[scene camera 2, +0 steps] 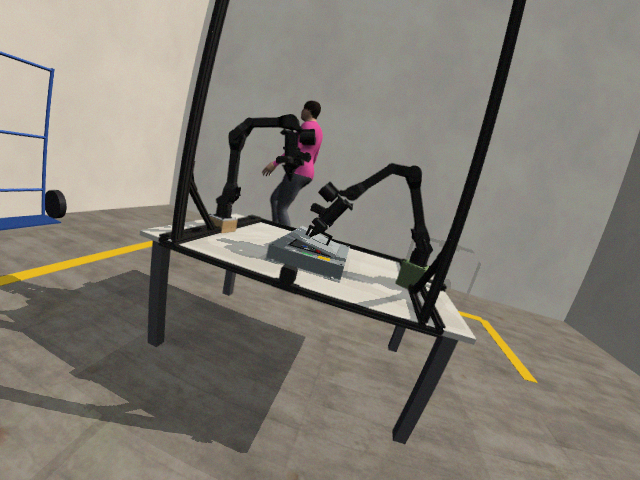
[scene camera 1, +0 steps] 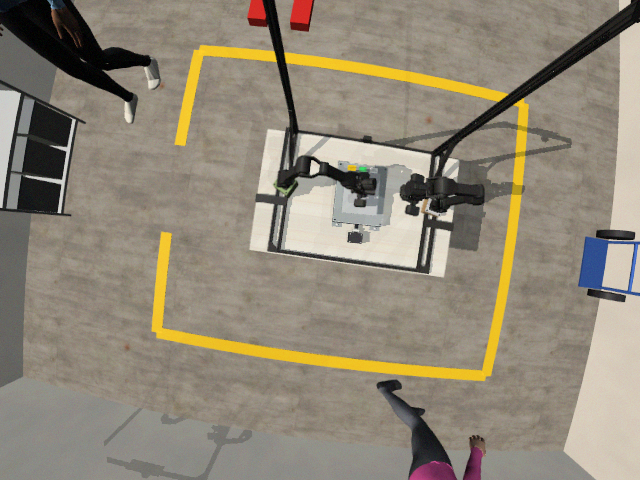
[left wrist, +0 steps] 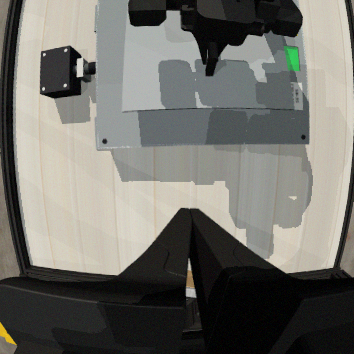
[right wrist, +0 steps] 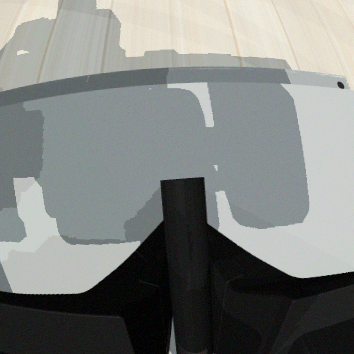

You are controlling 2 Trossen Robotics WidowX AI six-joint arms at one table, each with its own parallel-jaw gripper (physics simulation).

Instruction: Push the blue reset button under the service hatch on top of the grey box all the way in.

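Note:
The grey box [scene camera 1: 337, 212] [scene camera 2: 330, 269] [left wrist: 112, 127] stands mid-table. Its light grey service hatch [scene camera 2: 336, 249] [left wrist: 142, 92] [right wrist: 260, 150] is low over the top; a dark gap with a small red part [scene camera 2: 317, 251] shows at its side in scene camera 2. The blue reset button does not show. My right gripper [scene camera 2: 312, 233] [left wrist: 207, 62] [right wrist: 180, 224] is over the hatch, shut on its black handle [scene camera 2: 329, 239] [right wrist: 184, 200]. My left gripper [scene camera 2: 289, 177] [left wrist: 187, 216] is shut and empty, raised above the table beside the box.
A black block [scene camera 1: 355, 237] [left wrist: 60, 71] sticks out from one side of the box. Green [scene camera 1: 362, 168] [left wrist: 292, 58] and yellow [scene camera 1: 352, 167] labels are on the box top. A black frame [scene camera 1: 348, 259] edges the table [scene camera 1: 310, 232]. A person in pink [scene camera 2: 315, 149] stands beyond it.

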